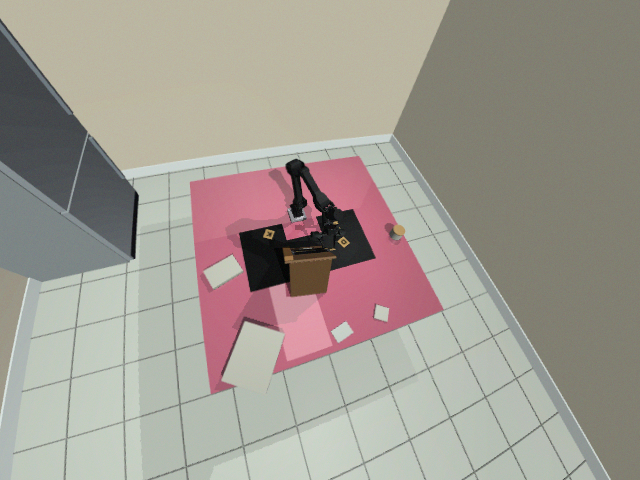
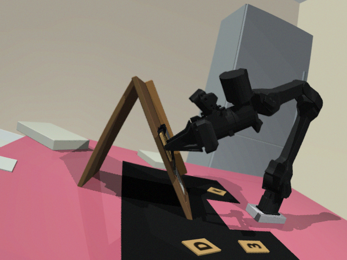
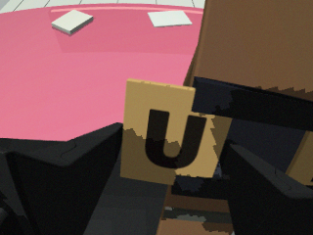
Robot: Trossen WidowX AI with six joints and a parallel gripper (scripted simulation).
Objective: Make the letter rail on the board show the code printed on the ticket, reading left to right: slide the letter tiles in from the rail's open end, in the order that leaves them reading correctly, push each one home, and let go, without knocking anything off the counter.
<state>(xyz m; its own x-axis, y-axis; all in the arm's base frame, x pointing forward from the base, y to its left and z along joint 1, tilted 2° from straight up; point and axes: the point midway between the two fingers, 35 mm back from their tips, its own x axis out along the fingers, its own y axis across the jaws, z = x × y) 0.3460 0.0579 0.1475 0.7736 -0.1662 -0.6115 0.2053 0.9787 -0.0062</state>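
Right now my gripper tip is 8 cm past the white ticket, 10 cm to the left of it and 9 cm above it. From my gripper tip the other things lie so: black mat 16 cm behind, 6 cm to the right, 16 cm below.
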